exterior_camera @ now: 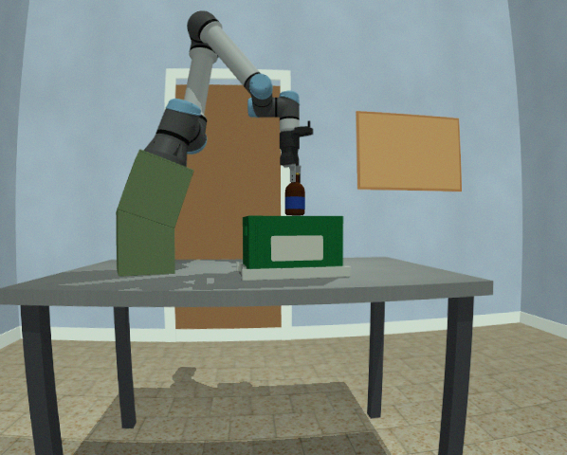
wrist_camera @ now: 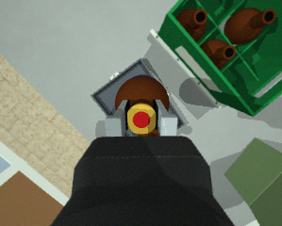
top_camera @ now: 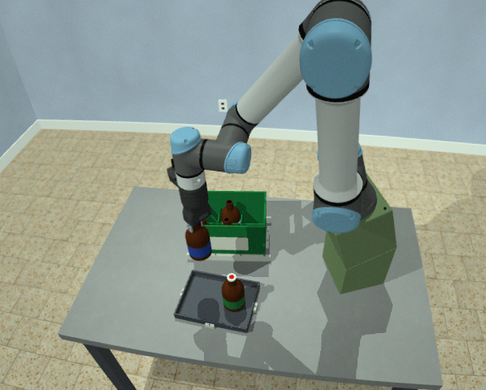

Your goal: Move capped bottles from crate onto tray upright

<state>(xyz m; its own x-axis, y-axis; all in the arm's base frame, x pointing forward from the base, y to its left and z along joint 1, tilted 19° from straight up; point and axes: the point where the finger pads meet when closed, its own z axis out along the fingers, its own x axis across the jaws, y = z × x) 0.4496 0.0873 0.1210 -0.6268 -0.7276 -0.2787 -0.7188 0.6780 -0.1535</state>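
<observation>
Right now the dark grey tray is 31 cm below my hand, 6 cm to the left of it and 5 cm behind it. Round my hand: green crate (24 cm below, 23 cm to the right, 6 cm behind).
</observation>
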